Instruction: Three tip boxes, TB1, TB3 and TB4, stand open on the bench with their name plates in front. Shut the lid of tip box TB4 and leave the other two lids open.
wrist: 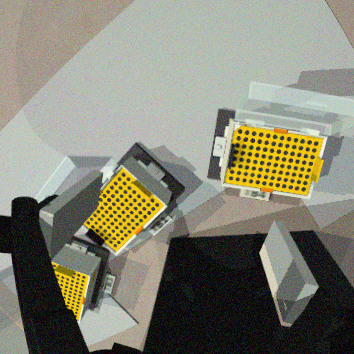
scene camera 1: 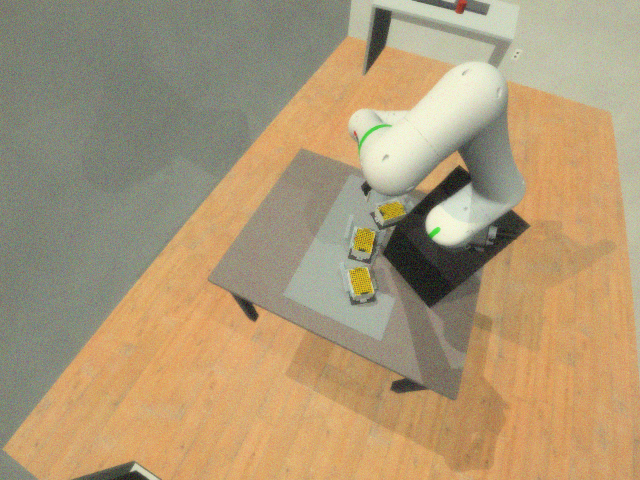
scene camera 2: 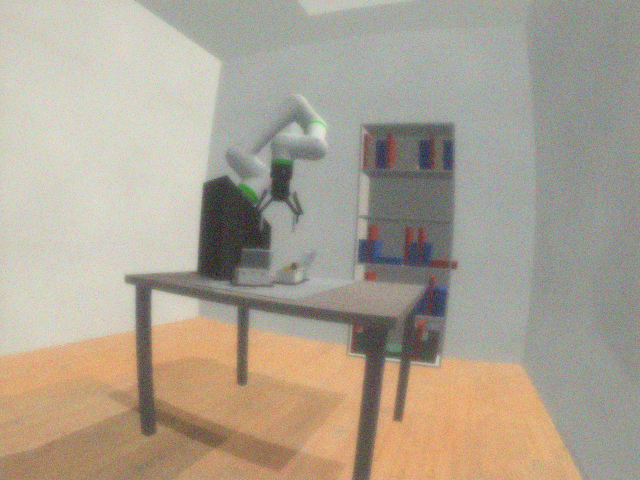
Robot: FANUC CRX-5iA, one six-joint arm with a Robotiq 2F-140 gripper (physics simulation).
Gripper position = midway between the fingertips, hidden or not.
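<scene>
My gripper point(scene camera 2: 277, 231) is visible to me, and I find that same gripper point(wrist: 183, 213) from the wrist as well. There is also a tip box point(wrist: 136, 161) that I can see.
</scene>
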